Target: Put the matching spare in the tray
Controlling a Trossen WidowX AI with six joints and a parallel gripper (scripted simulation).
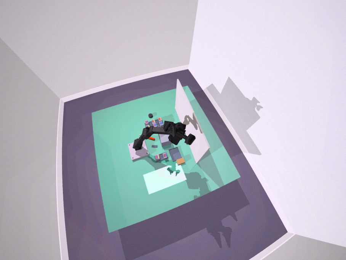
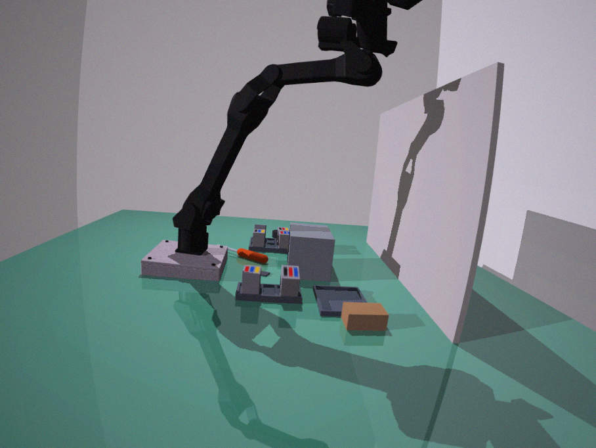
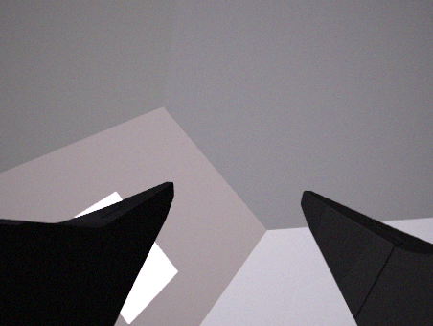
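My gripper tip is 600 mm above the spare, 470 mm to the right of it and 30 mm past it. Round my gripper tip: white panel 410 mm below, 320 mm to the left, 200 mm ahead; brown box 620 mm below, 60 mm ahead, 30 mm to the left.
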